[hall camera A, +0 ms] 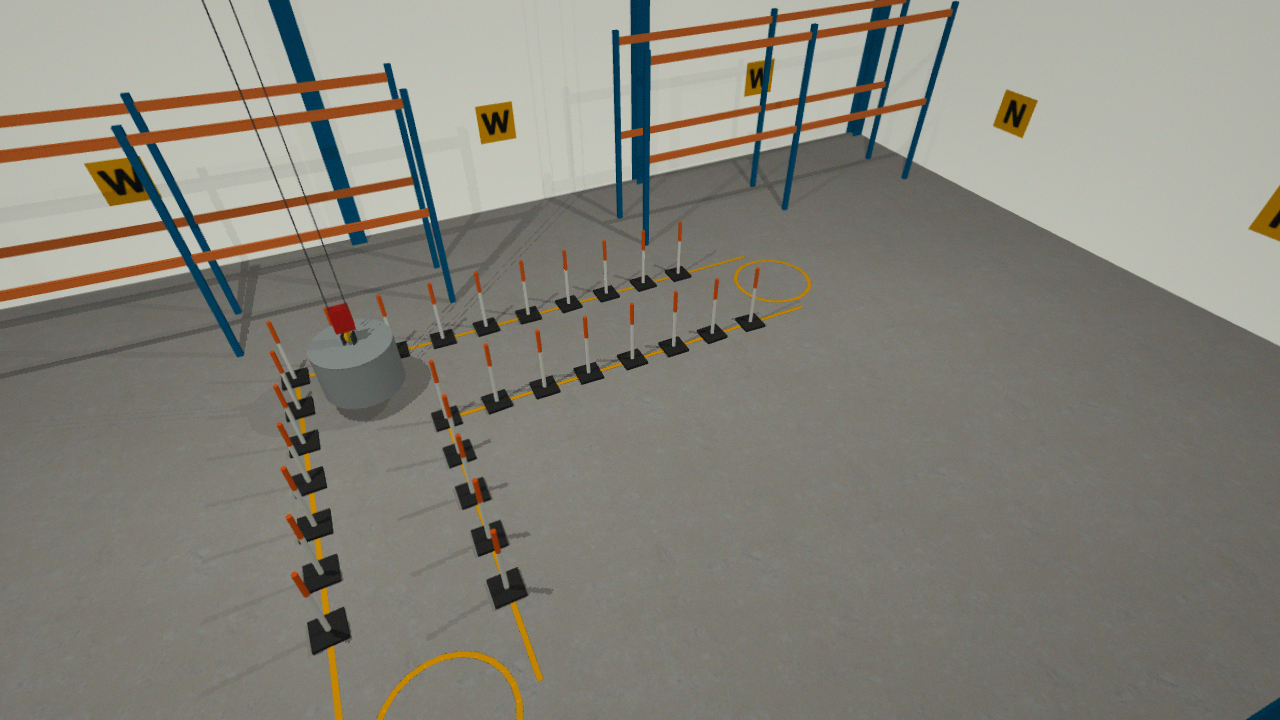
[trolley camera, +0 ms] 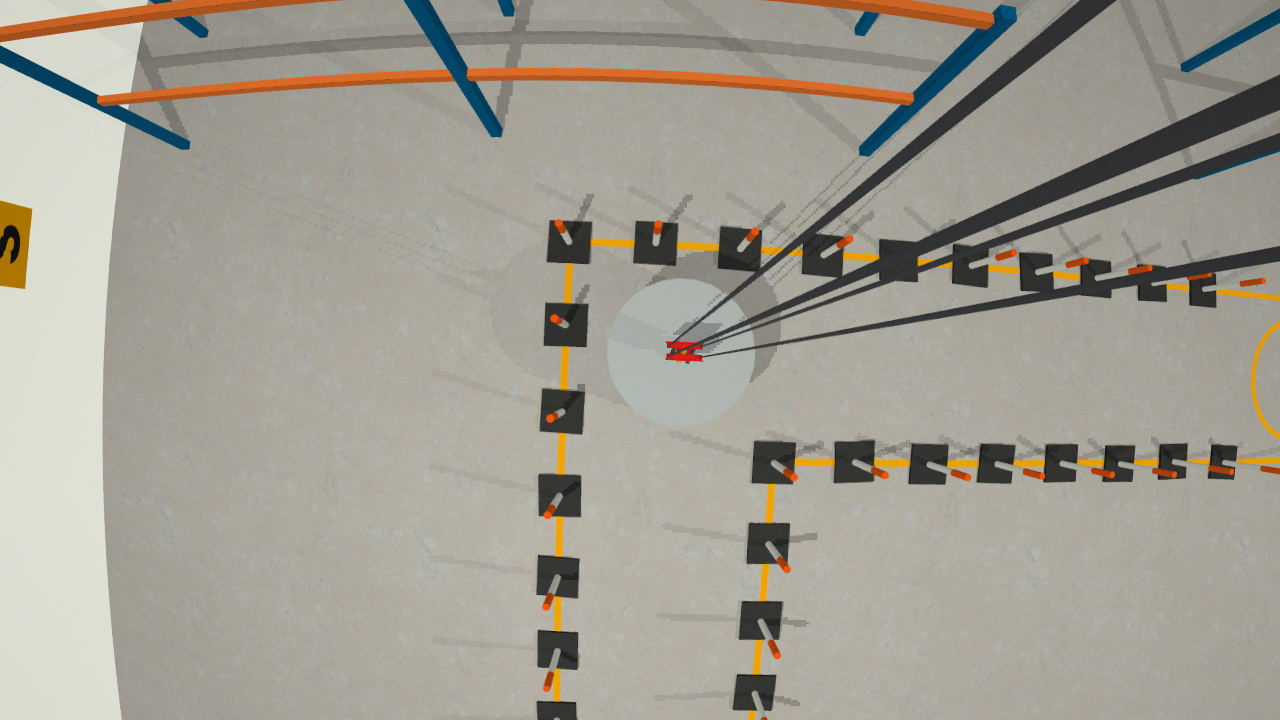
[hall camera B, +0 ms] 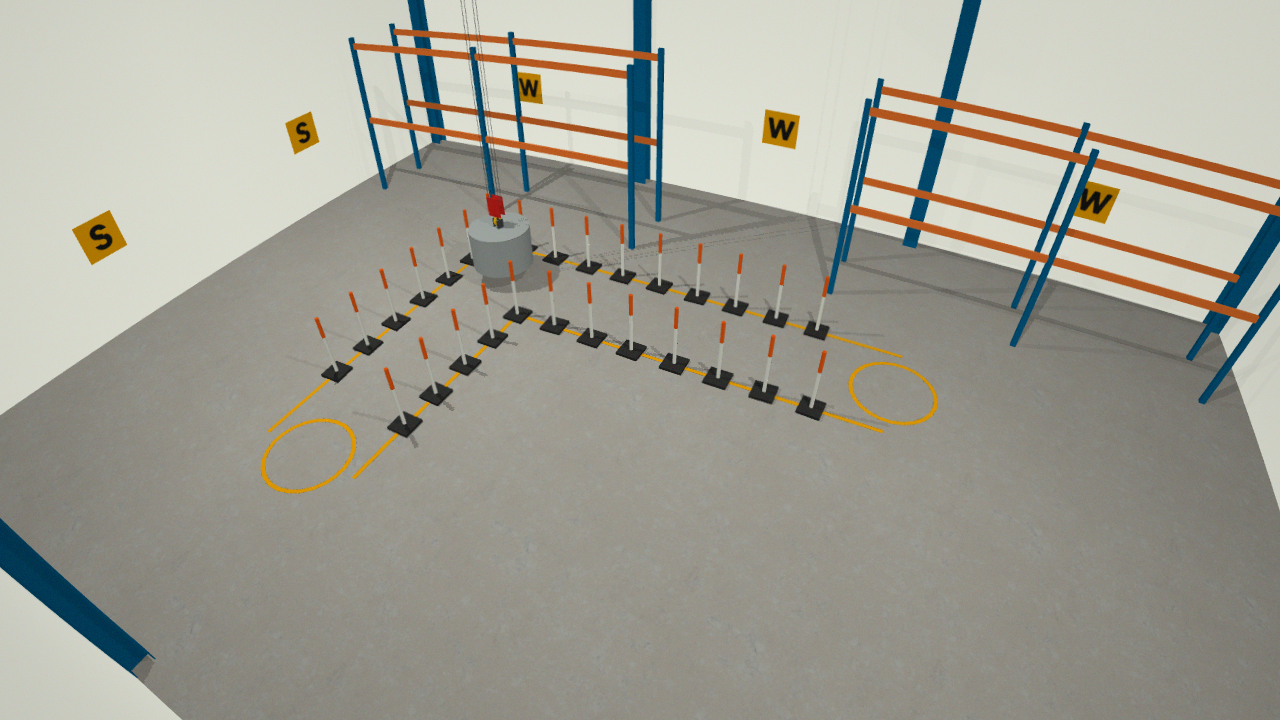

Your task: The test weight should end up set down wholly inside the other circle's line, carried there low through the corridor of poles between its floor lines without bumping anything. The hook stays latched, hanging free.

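Observation:
The grey round test weight (hall camera A: pixel 362 377) (hall camera B: pixel 501 252) (trolley camera: pixel 653 394) hangs upright and low above the floor, its shadow under it, in the corridor's corner bend. My hook (hall camera A: pixel 347 337) (hall camera B: pixel 497 222) (trolley camera: pixel 683 351), under a red block, is shut on it at the top centre. Poles with orange tips (hall camera A: pixel 631 331) (hall camera B: pixel 631 322) stand on black bases along yellow floor lines (hall camera A: pixel 527 644) (hall camera B: pixel 375 456) (trolley camera: pixel 559 537). In the trolley view the weight shows apart from the bases. One circle (hall camera A: pixel 462 654) (hall camera B: pixel 355 440) lies by the south leg's end, another (hall camera A: pixel 776 300) (hall camera B: pixel 895 423) (trolley camera: pixel 1253 380) by the north leg's end.
A storage rack (hall camera A: pixel 313 236) (hall camera B: pixel 631 179) (trolley camera: pixel 671 74) with blue uprights and orange beams stands west of the corner, beyond the outer pole row. A second rack (hall camera A: pixel 787 179) (hall camera B: pixel 1049 259) stands further north along the west wall. Hoist ropes run up from the red block.

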